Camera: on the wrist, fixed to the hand. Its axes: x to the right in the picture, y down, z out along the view.
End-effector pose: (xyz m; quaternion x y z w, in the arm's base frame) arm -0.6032 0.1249 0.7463 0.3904 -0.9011 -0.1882 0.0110
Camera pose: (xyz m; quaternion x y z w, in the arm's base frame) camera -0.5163 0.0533 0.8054 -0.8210 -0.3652 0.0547 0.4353
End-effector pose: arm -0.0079 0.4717 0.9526 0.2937 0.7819 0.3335 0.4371
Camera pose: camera -0.0964 0.3828 0.9317 -0.6437 0.1898 -0.5455 0.5020
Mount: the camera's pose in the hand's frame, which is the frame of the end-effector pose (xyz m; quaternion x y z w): -0.0172 -0.0849 -0.0931 -0.0610 0.2551 0.9650 0.0031
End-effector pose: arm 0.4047 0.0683 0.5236 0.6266 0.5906 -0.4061 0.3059
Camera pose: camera 0.3350 0.1500 0.5917 0.6568 -0.5000 0.4898 0.2804
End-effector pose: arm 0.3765 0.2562 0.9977 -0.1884 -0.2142 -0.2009 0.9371
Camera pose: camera 0.3538 0.1484 0.9342 -0.2132 0.4325 0.8426 0.2399
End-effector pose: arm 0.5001 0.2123 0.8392 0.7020 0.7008 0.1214 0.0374
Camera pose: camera 0.3968 0.1855 0.9084 -0.6452 0.6731 -0.2583 0.2530
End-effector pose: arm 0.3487 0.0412 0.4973 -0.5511 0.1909 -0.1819 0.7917
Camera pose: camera 0.2805 -0.0527 0.5493 0.1806 0.7454 0.6345 0.0957
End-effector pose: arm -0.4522 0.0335 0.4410 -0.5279 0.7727 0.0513 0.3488
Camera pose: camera -0.4216 -0.0319 0.5457 -0.7096 -0.5976 -0.2492 0.2777
